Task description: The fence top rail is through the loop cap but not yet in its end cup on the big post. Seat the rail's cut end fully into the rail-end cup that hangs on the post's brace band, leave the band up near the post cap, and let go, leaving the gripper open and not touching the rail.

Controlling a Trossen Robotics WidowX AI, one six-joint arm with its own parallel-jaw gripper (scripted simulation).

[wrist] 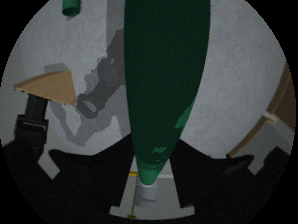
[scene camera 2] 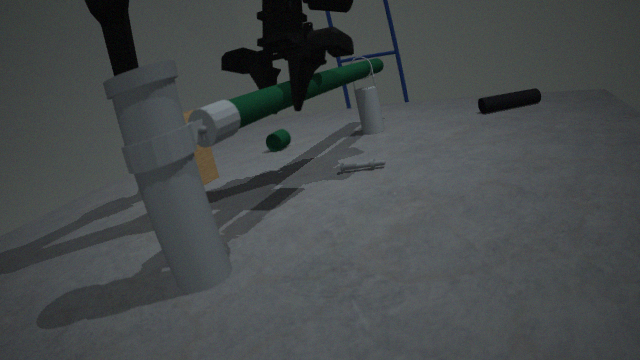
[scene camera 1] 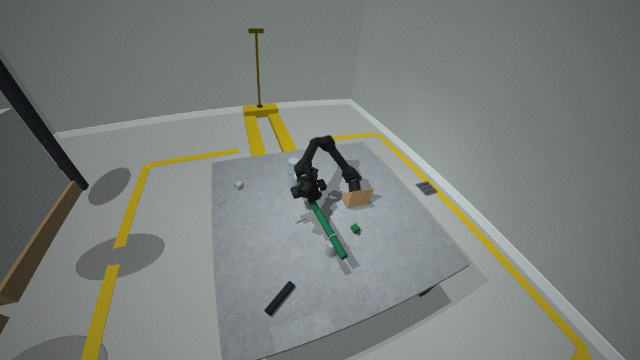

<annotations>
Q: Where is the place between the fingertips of my gripper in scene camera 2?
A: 285, 112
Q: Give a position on a rail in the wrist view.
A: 165, 55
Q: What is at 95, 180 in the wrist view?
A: My gripper.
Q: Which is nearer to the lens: the rail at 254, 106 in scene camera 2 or the black cylinder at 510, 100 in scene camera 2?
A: The rail.
</annotations>
